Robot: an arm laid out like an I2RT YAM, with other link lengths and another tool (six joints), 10 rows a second.
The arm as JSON. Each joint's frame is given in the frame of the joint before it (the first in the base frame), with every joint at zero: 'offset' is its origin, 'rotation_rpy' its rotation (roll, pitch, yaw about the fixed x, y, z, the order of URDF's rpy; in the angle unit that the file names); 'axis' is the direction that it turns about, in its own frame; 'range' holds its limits. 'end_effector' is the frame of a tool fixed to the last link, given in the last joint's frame.
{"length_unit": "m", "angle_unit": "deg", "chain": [
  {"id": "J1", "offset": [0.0, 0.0, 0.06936], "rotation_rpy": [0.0, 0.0, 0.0], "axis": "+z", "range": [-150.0, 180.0]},
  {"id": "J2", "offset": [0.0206, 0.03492, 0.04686], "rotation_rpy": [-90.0, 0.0, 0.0], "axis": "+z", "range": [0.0, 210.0]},
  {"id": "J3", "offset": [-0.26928, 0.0, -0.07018], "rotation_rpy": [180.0, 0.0, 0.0], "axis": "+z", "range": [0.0, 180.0]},
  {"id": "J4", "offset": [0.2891, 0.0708, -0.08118], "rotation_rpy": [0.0, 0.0, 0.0], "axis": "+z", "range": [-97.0, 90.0]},
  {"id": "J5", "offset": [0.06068, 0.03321, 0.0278], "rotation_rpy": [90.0, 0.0, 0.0], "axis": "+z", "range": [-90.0, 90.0]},
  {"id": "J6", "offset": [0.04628, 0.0, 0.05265], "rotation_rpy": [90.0, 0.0, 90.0], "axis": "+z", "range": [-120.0, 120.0]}
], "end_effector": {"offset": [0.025, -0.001, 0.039], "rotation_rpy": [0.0, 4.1, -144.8]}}
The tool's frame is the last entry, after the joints.
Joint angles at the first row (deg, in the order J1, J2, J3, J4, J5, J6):
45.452 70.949 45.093 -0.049 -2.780 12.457
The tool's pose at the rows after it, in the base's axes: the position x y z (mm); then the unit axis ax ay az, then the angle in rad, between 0 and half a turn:
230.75 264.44 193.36 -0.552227 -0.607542 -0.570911 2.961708
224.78 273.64 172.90 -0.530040 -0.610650 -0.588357 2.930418
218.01 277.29 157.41 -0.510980 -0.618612 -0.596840 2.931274
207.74 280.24 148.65 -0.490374 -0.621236 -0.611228 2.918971
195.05 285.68 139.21 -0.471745 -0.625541 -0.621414 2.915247
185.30 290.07 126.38 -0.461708 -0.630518 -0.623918 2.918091
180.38 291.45 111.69 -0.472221 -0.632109 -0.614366 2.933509
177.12 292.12 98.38 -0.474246 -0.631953 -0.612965 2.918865
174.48 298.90 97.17 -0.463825 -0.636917 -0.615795 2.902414
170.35 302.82 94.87 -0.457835 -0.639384 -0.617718 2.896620
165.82 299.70 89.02 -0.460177 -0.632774 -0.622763 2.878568
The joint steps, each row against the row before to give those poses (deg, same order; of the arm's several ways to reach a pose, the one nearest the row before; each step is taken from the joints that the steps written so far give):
3.333 2.639 -5.172 10.749 -1.953 0.574
1.416 2.598 -3.569 8.799 -1.191 -0.128
1.255 1.754 -2.795 5.812 0.056 -1.383
1.617 0.585 -2.755 5.529 -0.043 -0.606
2.539 1.345 -2.157 5.090 1.227 -0.691
2.131 2.452 -1.526 4.393 1.479 -0.541
1.435 2.767 -0.576 1.874 2.474 0.555
0.489 2.850 -0.936 3.660 -0.116 0.787
0.765 1.416 0.631 1.328 -0.735 -0.294
0.985 1.032 0.080 1.290 0.291 -0.124
0.409 0.731 -1.509 3.068 0.030 1.229

